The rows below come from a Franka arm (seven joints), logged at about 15 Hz.
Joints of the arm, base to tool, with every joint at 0 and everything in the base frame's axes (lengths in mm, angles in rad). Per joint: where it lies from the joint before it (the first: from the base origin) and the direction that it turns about. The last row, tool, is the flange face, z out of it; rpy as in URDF.
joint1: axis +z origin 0 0 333
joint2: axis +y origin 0 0 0
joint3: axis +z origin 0 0 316
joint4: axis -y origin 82.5 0 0
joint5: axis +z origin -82.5 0 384
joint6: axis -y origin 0 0 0
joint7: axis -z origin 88 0 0
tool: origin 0 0 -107 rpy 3.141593 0 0
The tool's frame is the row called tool.
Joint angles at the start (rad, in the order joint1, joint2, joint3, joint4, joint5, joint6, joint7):
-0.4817, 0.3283, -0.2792, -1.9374, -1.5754, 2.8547, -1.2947
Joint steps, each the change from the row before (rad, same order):
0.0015, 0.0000, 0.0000, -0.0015, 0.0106, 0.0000, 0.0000
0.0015, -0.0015, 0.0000, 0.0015, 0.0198, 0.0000, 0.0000
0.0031, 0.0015, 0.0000, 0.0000, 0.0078, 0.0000, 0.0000
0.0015, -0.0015, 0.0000, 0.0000, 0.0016, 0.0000, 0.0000
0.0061, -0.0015, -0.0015, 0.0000, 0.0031, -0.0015, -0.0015
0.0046, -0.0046, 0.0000, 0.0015, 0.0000, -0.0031, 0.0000
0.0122, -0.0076, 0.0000, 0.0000, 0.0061, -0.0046, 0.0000
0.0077, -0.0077, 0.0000, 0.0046, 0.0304, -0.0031, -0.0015
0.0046, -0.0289, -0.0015, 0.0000, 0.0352, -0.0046, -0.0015
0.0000, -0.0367, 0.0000, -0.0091, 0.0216, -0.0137, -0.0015
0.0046, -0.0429, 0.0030, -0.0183, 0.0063, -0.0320, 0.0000
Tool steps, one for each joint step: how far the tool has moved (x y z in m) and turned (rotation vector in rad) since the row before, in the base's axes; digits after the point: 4 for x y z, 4 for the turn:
0.0005, 0.0007, -0.0002, 0.0066, -0.0049, -0.0053
0.0014, 0.0001, 0.0024, 0.0088, -0.0137, -0.0108
0.0014, 0.0014, -0.0006, 0.0049, -0.0031, -0.0018
0.0006, 0.0007, 0.0010, 0.0002, -0.0022, 0.0005
0.0018, 0.0021, 0.0011, -0.0007, -0.0011, 0.0024
0.0018, 0.0018, 0.0034, -0.0046, -0.0040, 0.0023
0.0043, 0.0056, 0.0048, -0.0022, -0.0084, 0.0048
0.0042, 0.0024, 0.0081, 0.0088, -0.0250, -0.0121
0.0006, 0.0008, 0.0193, 0.0050, -0.0426, -0.0207
-0.0041, -0.0001, 0.0189, -0.0028, -0.0317, -0.0234
-0.0054, 0.0034, 0.0167, -0.0134, -0.0153, -0.0236

